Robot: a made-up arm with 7 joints. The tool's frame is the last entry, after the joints.
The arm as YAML. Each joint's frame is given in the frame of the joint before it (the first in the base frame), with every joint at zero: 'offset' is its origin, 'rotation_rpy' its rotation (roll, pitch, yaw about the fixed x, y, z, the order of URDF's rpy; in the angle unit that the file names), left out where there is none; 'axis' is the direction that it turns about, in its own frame. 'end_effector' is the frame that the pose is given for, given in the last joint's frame.
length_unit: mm
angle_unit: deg
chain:
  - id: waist
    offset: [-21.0, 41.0, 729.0]
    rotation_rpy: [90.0, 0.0, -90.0]
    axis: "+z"
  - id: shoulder
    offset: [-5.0, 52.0, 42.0]
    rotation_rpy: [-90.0, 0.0, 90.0]
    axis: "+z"
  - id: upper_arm
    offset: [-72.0, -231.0, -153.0]
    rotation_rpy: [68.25, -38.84, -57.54]
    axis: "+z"
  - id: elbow
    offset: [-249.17, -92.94, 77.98]
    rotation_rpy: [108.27, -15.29, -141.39]
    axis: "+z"
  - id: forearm
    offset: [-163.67, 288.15, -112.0]
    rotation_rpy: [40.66, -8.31, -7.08]
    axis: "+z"
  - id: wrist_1
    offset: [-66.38, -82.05, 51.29]
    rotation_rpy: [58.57, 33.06, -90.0]
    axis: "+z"
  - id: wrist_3
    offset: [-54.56, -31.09, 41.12]
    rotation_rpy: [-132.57, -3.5, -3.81]
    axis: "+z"
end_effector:
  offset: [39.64, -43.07, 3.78]
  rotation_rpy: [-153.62, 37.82, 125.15]
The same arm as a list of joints. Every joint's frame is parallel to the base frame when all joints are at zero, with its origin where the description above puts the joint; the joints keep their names.
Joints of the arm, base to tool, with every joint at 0 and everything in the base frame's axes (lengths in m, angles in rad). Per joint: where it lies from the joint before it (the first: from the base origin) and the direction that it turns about. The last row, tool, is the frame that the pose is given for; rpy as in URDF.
waist: origin -0.021 0.041 0.729 axis -x
shoulder: origin -0.042 0.005 0.052 axis +y
upper_arm: origin -0.231 -0.153 -0.072 axis -0.302411 0.288611 -0.908433
elbow: origin 0.076 -0.201 -0.175 axis 1 0.0001 0
forearm: origin -0.112 0.296 -0.149 axis 0.750613 -0.193703 0.631711
wrist_1: origin -0.024 0.014 0.114 axis 0.021299 0.54958 0.83517
wrist_3: origin 0.043 0.061 0.008 axis 0.128494 -0.977257 -0.168693
tool: origin -0.028 -0.016 0.049 rpy -0.0525 0.659 1.2973

